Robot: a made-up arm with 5 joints. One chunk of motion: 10 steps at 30 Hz.
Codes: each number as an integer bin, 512 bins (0 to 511) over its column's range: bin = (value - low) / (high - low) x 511, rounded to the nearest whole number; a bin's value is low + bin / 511 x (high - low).
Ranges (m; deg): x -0.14..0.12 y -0.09..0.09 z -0.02..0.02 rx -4..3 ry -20..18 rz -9..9
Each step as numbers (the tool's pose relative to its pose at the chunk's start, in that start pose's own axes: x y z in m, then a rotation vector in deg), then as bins.
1 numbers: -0.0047 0.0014 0.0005 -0.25 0.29 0.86
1 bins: 266 259 262 274 273 280
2 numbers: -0.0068 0.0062 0.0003 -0.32 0.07 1.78
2 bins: 262 273 259 269 270 306
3 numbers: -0.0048 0.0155 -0.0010 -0.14 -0.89 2.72
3 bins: 266 300 243 282 257 333
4 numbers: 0.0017 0.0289 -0.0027 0.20 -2.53 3.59
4 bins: 278 338 221 307 235 357
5 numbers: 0.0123 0.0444 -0.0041 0.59 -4.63 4.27
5 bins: 299 382 203 335 207 377
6 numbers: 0.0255 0.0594 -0.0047 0.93 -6.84 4.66
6 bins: 325 424 195 360 177 388
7 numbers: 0.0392 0.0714 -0.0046 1.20 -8.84 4.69
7 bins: 352 458 197 380 150 389
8 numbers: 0.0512 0.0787 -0.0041 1.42 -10.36 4.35
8 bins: 376 479 203 396 130 379
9 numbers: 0.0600 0.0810 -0.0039 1.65 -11.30 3.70
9 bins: 393 485 206 412 117 361
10 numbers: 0.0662 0.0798 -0.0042 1.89 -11.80 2.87
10 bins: 405 482 202 430 110 337
